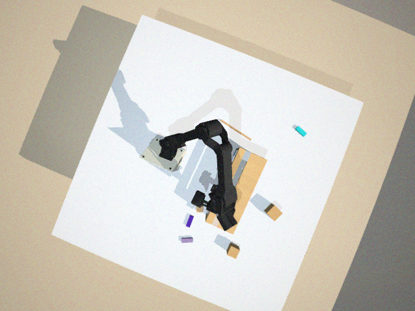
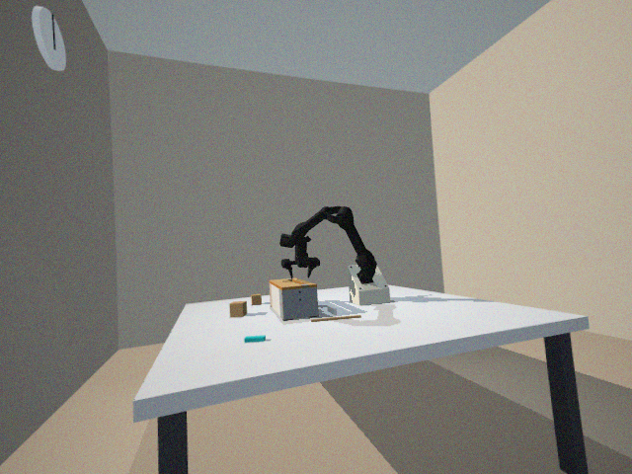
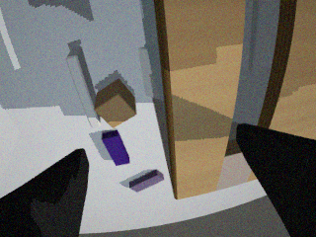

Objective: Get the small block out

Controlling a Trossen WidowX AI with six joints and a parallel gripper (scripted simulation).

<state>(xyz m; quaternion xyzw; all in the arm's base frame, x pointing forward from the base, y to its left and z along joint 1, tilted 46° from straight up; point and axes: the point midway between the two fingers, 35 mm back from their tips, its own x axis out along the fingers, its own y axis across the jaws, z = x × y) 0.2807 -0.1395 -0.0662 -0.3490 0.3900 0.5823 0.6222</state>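
Now: gripper tip 110 mm above the tan block, 50 mm to the left of it and 40 mm past it. From my gripper tip the other things lie so: purple block (130 mm to the right, 130 mm below, 60 mm behind); box (120 mm to the left, 70 mm below, 40 mm ahead); thin wooden stick (400 mm to the left, 130 mm below, 20 mm behind).
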